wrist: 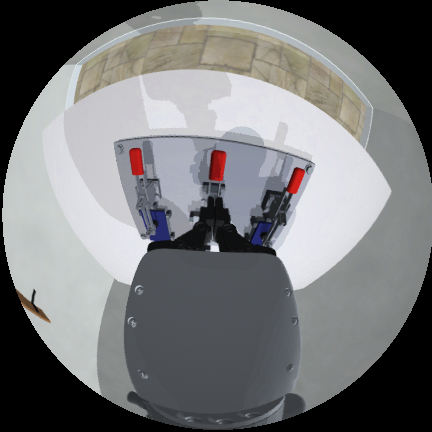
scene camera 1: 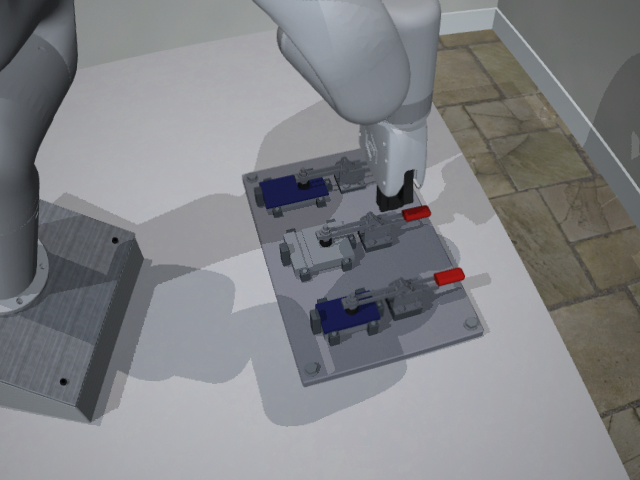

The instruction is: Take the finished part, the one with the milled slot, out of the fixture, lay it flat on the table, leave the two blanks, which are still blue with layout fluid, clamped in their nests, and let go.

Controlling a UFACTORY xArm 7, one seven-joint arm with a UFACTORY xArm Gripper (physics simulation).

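Frame: origin at the arm's base, x back, y left, z down, level; centimetres.
Where they show: gripper, fingertip midpoint: (wrist: 213,206) (scene camera 1: 389,205).
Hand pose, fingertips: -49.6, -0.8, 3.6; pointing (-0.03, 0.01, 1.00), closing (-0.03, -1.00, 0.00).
Note:
After its pixels a point has its place, as x, y, z.
The finished part (scene camera 1: 320,256) @(-39.7, -3.0, 8.1), bare grey with a milled slot, sits in the middle nest, with its clamp's black pad on top. It is hidden in the wrist view. That clamp's red handle (scene camera 1: 416,212) @(-53.5, -0.9, 6.1) (wrist: 217,165) @(-53.8, -0.7, 6.1) lies low, pointing outward. The far blue blank (scene camera 1: 276,195) @(-36.6, 9.3, 8.6) (wrist: 161,228) @(-39.2, 8.7, 8.6) and near blue blank (scene camera 1: 336,320) (wrist: 260,233) sit in the outer nests under their clamps. My gripper (scene camera 1: 394,202) @(-49.6, -0.8, 3.6) (wrist: 213,206) @(-49.6, -0.8, 3.6) is shut and empty, above the middle clamp's linkage, inward of its red handle.
The fixture plate (scene camera 1: 361,352) @(-41.1, -16.6, 10.2) (wrist: 180,156) @(-53.4, 4.7, 10.2) has bolts at its corners. The near clamp's red handle (scene camera 1: 449,276) @(-53.7, -11.9, 5.6) (wrist: 297,181) @(-53.9, -11.7, 5.6) and the far clamp's red handle (wrist: 136,161) @(-53.5, 9.9, 6.6) also point outward. The white table (scene camera 1: 206,434) @(-21.0, -21.6, 11.7) surrounds the plate; the robot's metal base (scene camera 1: 56,330) @(-6.1, -8.0, 3.9) stands at left.

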